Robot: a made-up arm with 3 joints.
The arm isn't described. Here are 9 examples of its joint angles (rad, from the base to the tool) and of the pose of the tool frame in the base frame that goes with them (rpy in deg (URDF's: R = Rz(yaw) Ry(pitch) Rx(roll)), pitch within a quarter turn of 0, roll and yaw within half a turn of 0; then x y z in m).
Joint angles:
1: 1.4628 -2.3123 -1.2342
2: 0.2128 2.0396 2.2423
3: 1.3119 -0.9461 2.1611
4: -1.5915 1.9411 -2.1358
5: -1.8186 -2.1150 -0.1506
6: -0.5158 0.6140 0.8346
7: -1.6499 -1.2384 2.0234
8: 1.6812 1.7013 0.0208
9: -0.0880 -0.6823 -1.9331
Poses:
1: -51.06 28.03 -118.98 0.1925 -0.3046 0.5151
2: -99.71 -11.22 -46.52 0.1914 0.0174 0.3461
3: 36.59 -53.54 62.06 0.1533 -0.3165 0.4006
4: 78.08 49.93 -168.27 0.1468 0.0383 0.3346
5: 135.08 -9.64 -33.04 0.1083 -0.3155 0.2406
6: -80.61 36.28 -101.82 0.3430 -0.1535 0.3724
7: -148.19 40.43 87.95 0.0688 -0.2923 0.3155
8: 91.41 -20.20 -173.65 0.1061 0.0675 0.4260
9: 41.18 3.13 35.86 0.2538 -0.2712 0.4532
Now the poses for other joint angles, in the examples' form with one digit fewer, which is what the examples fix.
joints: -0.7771 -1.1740 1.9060
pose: -96.1 24.8 121.3 0.048 -0.297 0.373
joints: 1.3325 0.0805 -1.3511
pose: 149.0 9.2 108.3 0.186 -0.117 0.194
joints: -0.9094 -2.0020 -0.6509
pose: 90.9 15.4 -50.4 0.006 -0.310 0.343
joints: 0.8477 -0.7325 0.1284
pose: -115.4 22.6 178.3 0.160 -0.320 0.267
